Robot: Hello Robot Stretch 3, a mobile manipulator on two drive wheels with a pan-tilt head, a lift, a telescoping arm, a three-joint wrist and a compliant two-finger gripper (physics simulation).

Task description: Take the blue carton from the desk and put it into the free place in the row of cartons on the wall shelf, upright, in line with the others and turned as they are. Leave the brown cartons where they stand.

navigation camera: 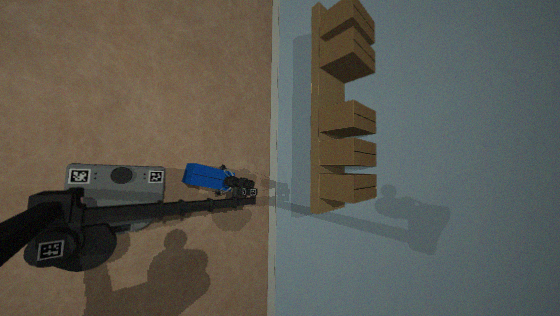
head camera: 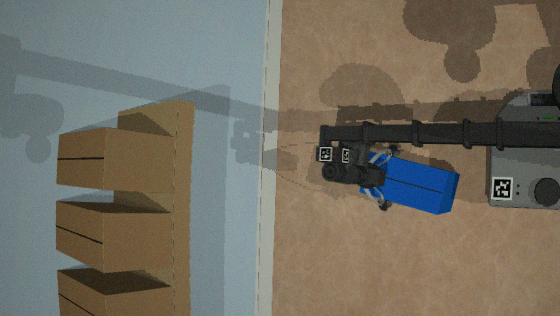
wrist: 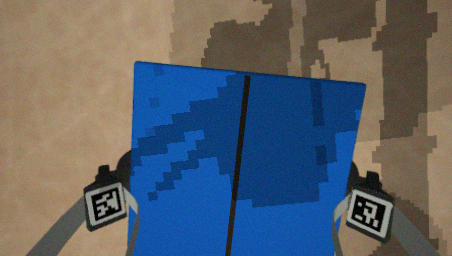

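Pixels of known places: gripper, fingertip midpoint: (navigation camera: 219, 179) (head camera: 392, 178) (wrist: 234, 171); robot's base at its link origin: (navigation camera: 121, 174) (head camera: 545, 190).
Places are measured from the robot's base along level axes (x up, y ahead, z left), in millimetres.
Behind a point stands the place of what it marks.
Observation:
The blue carton (head camera: 420, 184) {x 180, y -3, z -367 mm} (navigation camera: 202, 176) {x 180, y 2, z -350 mm} (wrist: 200, 220) {x 181, y 2, z -463 mm} is held off the shelf, over the brown floor. Its long face with a dark line shows in all three views, its long side slightly slanted in the head view. My gripper (head camera: 389, 177) {x 130, y -18, z -473 mm} (navigation camera: 221, 180) {x 130, y -18, z -473 mm} (wrist: 234, 171) {x 130, y -18, z -473 mm} is shut on it, one fingertip on each side near one end. The wall shelf (head camera: 183, 200) {x 671, y 63, z -733 mm} (navigation camera: 316, 100) {x 686, y 420, z -721 mm} bears brown cartons (head camera: 140, 160) (navigation camera: 337, 152) in a row. In the navigation view a wide gap lies between the second and third brown cartons from the picture's top. The desk does not show.
My arm (head camera: 440, 133) {x 479, y -103, z -239 mm} (navigation camera: 170, 207) {x 481, y -96, z -142 mm} reaches out level beside the carton. The robot's base (head camera: 510, 165) {x 160, y -62, z -109 mm} (navigation camera: 100, 175) {x 160, y 2, z 70 mm} is on the floor at the carton's other end. A pale skirting strip (head camera: 267, 225) {x 43, y 174, z -975 mm} (navigation camera: 272, 100) {x 24, y 668, z -958 mm} runs between floor and blue wall (head camera: 125, 50) {x 701, y -317, z -1005 mm} (navigation camera: 450, 100) {x 1168, y 369, z -981 mm}. Shadows cross both.

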